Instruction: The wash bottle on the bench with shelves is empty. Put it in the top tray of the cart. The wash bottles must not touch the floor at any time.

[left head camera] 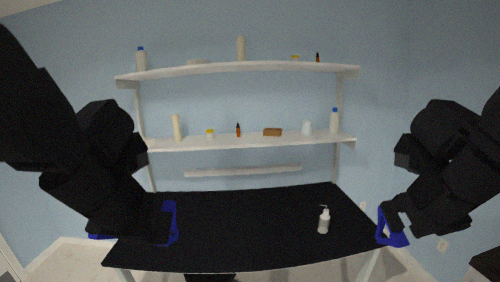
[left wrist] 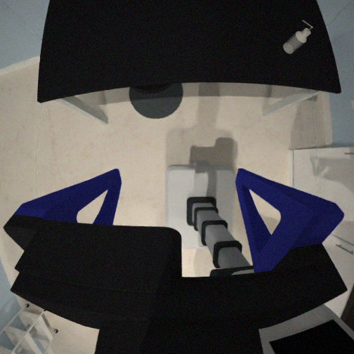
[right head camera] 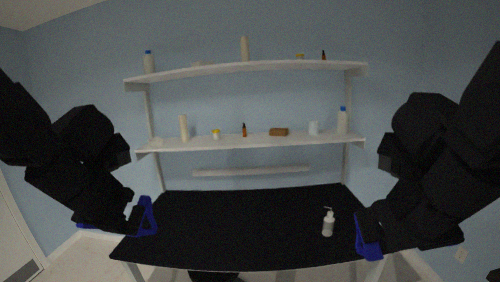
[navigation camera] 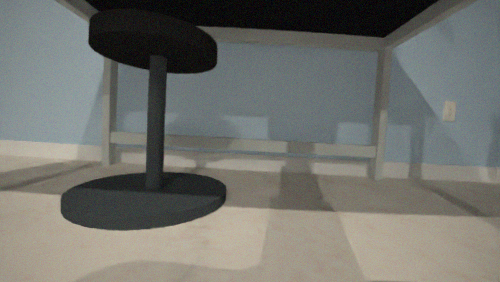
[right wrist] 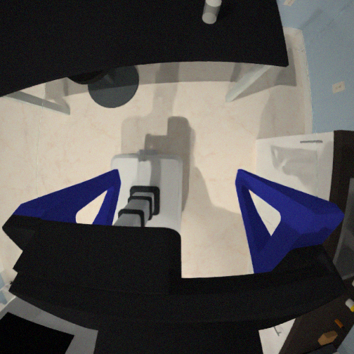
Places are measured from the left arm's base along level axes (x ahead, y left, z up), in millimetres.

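Pixels of known places: left gripper, fingertip midpoint: (left head camera: pixel 152 235) (right head camera: pixel 135 228); right gripper, fingertip midpoint: (left head camera: pixel 398 234) (right head camera: pixel 383 245).
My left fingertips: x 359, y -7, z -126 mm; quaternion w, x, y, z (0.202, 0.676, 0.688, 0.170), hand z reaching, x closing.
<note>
Behind a point stands the place of what it marks.
The white wash bottle (left head camera: pixel 324 222) {x 897, y -552, z -564 mm} (right head camera: pixel 328 226) {x 896, y -554, z -573 mm} (left wrist: pixel 295 43) (right wrist: pixel 211 11), with a thin bent spout, stands upright on the right part of the black bench (left head camera: pixel 240 225) {x 1016, y -95, z -647 mm} (right head camera: pixel 245 225) {x 1014, y -102, z -647 mm} (left wrist: pixel 175 45) (right wrist: pixel 125 35). My left gripper (left head camera: pixel 132 235) (right head camera: pixel 115 227) (left wrist: pixel 178 174) is open and empty, at the bench's left side in the head views. My right gripper (left head camera: pixel 392 232) {x 342, y -447, z -139 mm} (right head camera: pixel 367 240) (right wrist: pixel 177 175) is open and empty, to the right of the bottle and apart from it. The cart cannot be made out for certain.
Bottles and small jars stand on the upper shelf (left head camera: pixel 240 67) (right head camera: pixel 245 66) {x 1285, y -133, z 287 mm} and lower shelf (left head camera: pixel 250 144). A round stool (navigation camera: pixel 152 40) (left wrist: pixel 156 102) (right wrist: pixel 113 90) stands at the bench's front. White cabinets (left wrist: pixel 322 185) (right wrist: pixel 295 157) are at the right in the wrist views. A white frame shows lower left in the left wrist view.
</note>
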